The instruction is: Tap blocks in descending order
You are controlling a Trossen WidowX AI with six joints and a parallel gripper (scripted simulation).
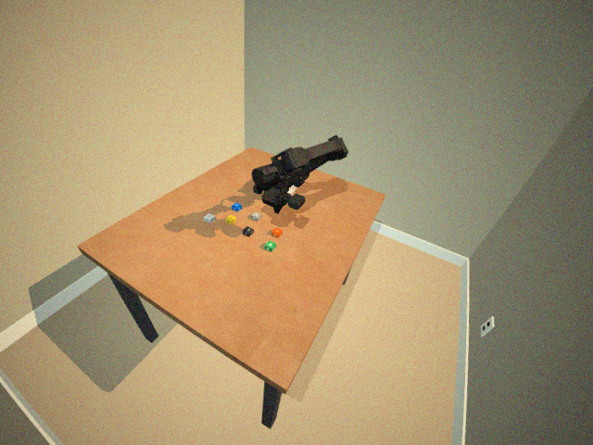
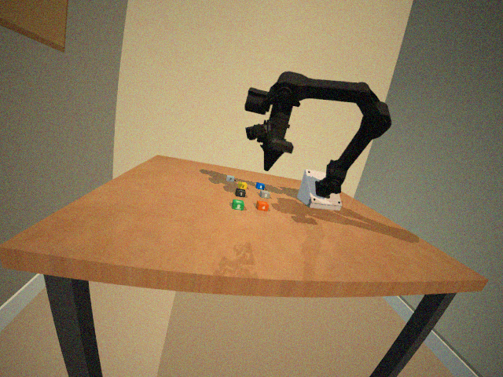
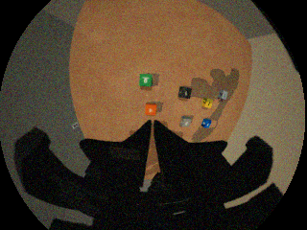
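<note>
Now: gripper tip 2 cm past the orange block and 11 cm above it. Round my gripper tip: black block: 4 cm ahead, 10 cm to the right, 11 cm below; then green block: 6 cm ahead, 2 cm to the left, 11 cm below; then grey block: 6 cm behind, 13 cm to the right, 11 cm below.
</note>
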